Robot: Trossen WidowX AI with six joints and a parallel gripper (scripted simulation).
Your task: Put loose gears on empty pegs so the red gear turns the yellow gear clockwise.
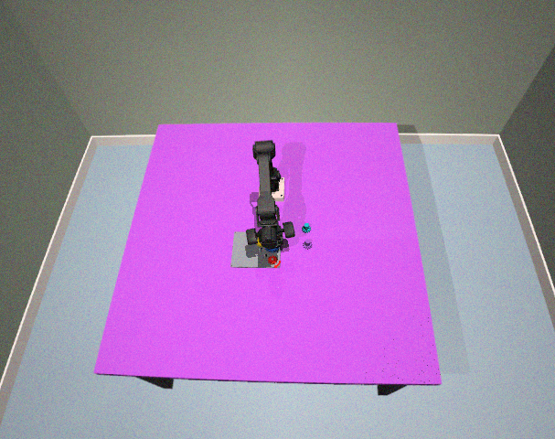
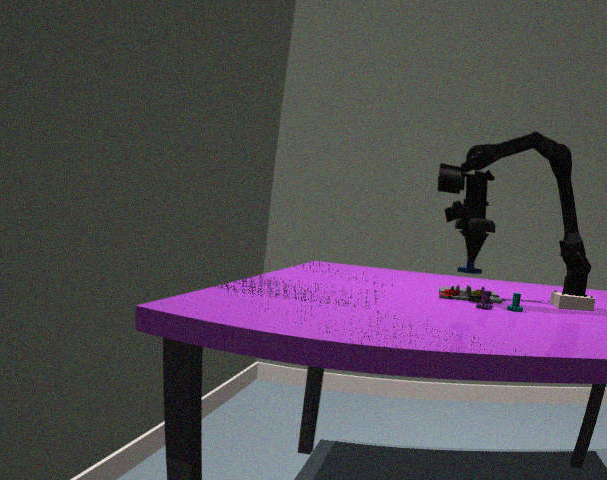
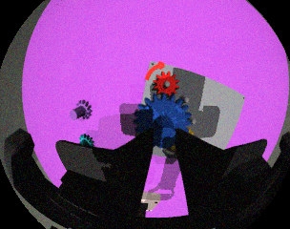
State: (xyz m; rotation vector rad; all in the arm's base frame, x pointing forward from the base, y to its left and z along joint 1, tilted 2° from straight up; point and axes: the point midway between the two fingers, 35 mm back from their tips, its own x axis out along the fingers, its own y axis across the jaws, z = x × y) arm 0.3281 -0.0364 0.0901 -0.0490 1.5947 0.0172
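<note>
Right now the red gear is 4 cm ahead of my gripper tip, 1 cm to the right of it and 8 cm below it. The rest, counted from my gripper tip: red arrow (6 cm ahead, 1 cm to the left, 8 cm below); yellow gear (5 cm behind, 4 cm to the right, 8 cm below); blue gear (1 cm below).
</note>
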